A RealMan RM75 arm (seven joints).
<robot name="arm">
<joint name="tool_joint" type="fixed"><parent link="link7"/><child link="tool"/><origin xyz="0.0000 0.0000 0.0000"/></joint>
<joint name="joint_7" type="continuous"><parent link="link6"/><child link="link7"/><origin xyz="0.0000 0.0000 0.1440"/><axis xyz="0 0 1"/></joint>
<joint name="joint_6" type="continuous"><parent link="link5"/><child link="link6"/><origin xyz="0.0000 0.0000 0.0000"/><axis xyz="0 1 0"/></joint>
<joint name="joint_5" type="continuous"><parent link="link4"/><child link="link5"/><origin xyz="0.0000 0.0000 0.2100"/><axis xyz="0 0 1"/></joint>
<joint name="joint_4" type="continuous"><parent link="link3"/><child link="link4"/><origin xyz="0.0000 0.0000 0.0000"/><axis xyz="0 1 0"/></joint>
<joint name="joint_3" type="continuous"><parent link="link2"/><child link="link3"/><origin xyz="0.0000 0.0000 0.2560"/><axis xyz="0 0 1"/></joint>
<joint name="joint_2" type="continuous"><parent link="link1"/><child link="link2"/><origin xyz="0.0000 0.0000 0.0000"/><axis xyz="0 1 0"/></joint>
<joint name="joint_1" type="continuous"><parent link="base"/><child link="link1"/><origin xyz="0.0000 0.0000 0.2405"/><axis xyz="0 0 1"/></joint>
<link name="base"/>
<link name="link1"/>
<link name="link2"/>
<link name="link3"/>
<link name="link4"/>
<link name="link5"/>
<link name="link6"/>
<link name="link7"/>
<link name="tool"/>
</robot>
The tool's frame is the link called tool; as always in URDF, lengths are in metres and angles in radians. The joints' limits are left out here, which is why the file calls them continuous.
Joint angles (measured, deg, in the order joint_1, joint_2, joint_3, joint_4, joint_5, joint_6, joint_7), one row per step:
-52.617, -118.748, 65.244, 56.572, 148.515, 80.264, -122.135
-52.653, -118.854, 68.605, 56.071, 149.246, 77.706, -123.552
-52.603, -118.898, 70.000, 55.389, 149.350, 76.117, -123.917
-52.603, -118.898, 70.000, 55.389, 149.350, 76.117, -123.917
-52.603, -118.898, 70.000, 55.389, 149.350, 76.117, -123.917
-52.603, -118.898, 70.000, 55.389, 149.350, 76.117, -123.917
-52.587, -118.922, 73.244, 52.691, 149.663, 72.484, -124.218
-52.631, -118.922, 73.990, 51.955, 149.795, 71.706, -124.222
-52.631, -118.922, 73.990, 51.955, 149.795, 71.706, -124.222
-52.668, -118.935, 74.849, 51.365, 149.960, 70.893, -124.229
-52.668, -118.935, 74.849, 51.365, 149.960, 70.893, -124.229
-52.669, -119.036, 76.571, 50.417, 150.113, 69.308, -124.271
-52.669, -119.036, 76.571, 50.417, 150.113, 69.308, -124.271
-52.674, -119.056, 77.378, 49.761, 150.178, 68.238, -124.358
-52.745, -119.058, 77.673, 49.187, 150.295, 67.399, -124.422
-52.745, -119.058, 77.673, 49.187, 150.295, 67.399, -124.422
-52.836, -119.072, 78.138, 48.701, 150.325, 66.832, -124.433
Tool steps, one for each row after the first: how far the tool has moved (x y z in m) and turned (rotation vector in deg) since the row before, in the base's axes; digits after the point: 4 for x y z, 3 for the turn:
0.0007, 0.0015, -0.0077, 0.763, 2.145, -0.942
-0.0012, 0.0009, -0.0043, 0.401, 0.692, -0.395
0.0000, 0.0000, 0.0000, 0.000, 0.000, 0.000
0.0000, 0.0000, 0.0000, 0.000, 0.000, 0.000
0.0000, 0.0000, 0.0000, 0.000, 0.000, 0.000
-0.0072, 0.0007, -0.0116, 0.172, 2.096, -0.645
-0.0021, 0.0000, -0.0027, -0.071, 0.608, -0.151
0.0000, 0.0000, 0.0000, 0.000, 0.000, 0.000
-0.0015, 0.0001, -0.0027, -0.029, 0.676, -0.347
0.0000, 0.0000, 0.0000, 0.000, 0.000, 0.000
-0.0022, -0.0003, -0.0055, -0.066, 1.090, -0.775
0.0000, 0.0000, 0.0000, 0.000, 0.000, 0.000
-0.0017, 0.0004, -0.0026, 0.190, 0.466, -0.299
-0.0014, 0.0009, -0.0013, 0.323, 0.221, -0.107
0.0000, 0.0000, 0.0000, 0.000, 0.000, 0.000
-0.0009, 0.0001, -0.0017, 0.001, 0.316, -0.182

